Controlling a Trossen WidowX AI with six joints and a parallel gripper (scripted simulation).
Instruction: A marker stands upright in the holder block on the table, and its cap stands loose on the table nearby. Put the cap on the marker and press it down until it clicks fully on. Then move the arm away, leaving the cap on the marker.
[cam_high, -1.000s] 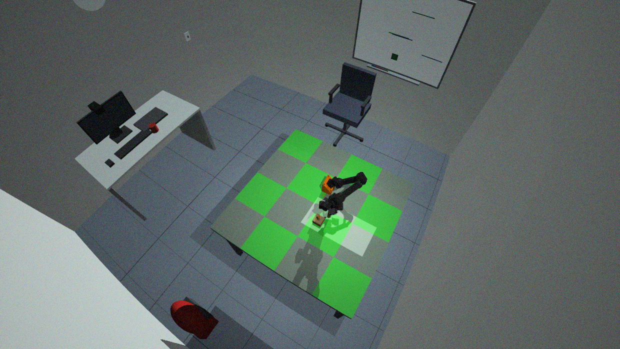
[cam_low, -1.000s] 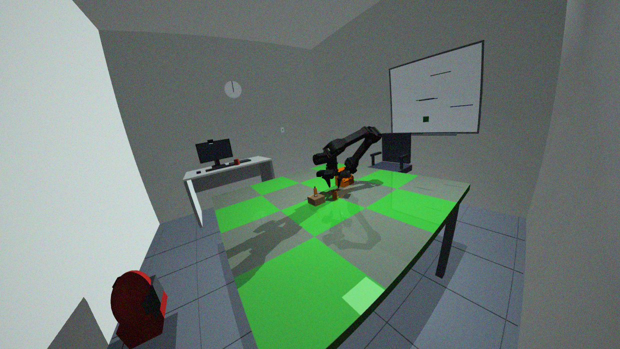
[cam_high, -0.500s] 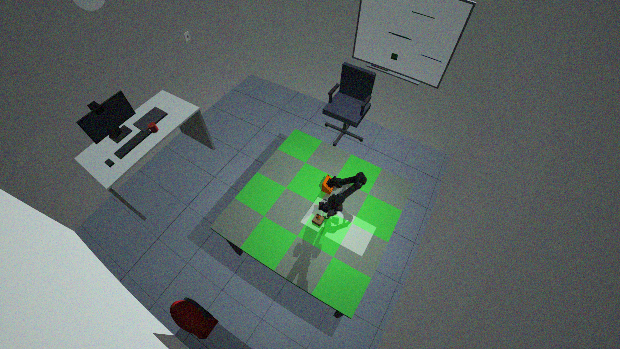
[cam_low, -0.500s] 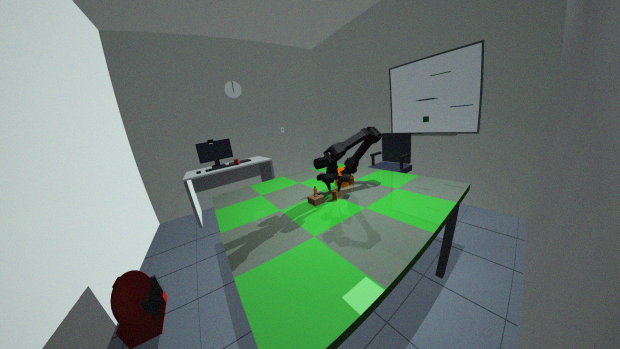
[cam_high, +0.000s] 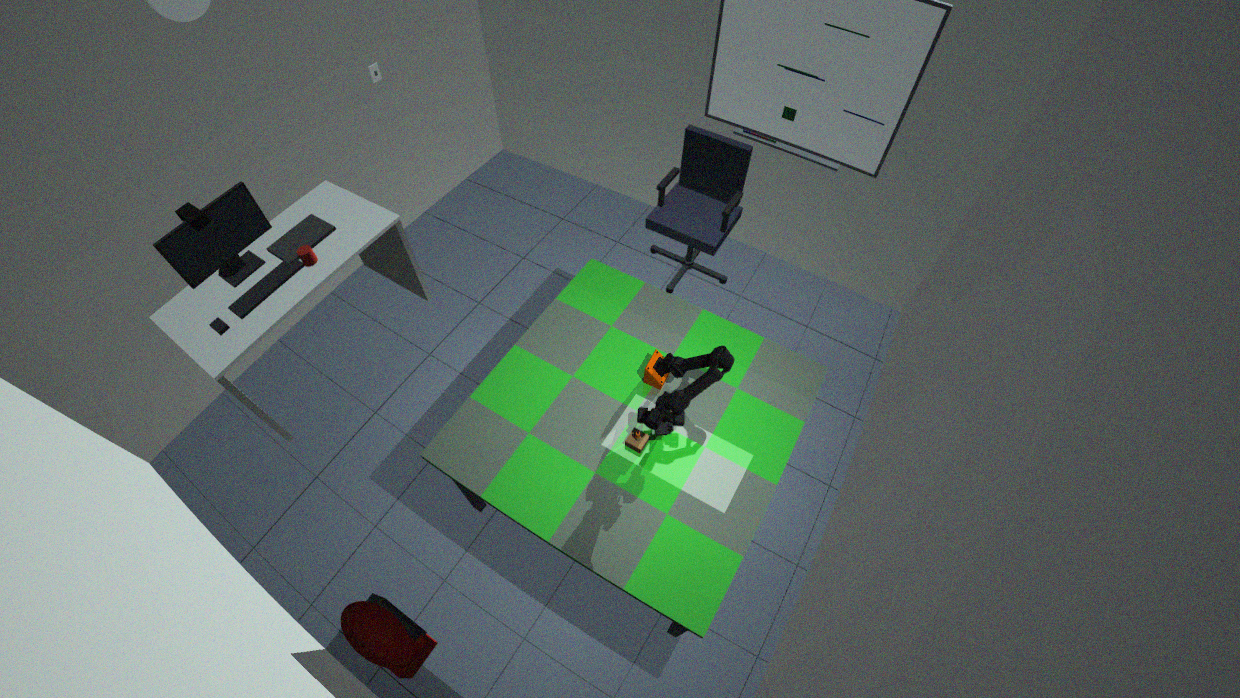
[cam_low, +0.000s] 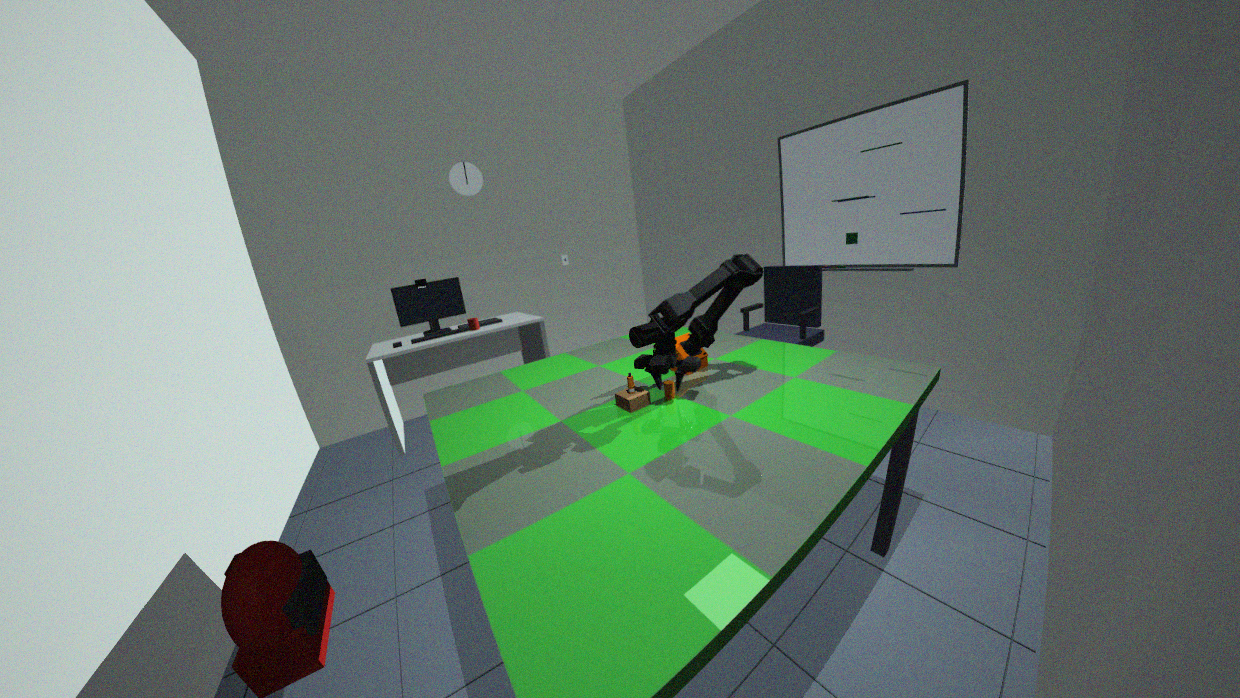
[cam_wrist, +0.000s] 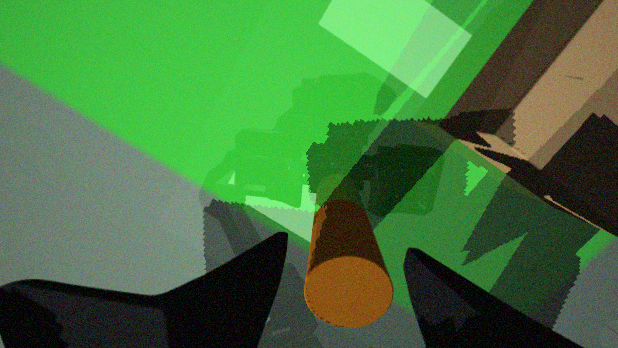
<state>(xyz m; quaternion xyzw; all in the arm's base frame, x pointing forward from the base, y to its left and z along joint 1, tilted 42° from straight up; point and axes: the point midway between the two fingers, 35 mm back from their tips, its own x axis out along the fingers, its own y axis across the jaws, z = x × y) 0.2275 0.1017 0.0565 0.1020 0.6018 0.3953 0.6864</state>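
The orange marker cap is right at my gripper tip. Also, from my gripper tip: holder block 10 cm ahead, 5 cm to the right.
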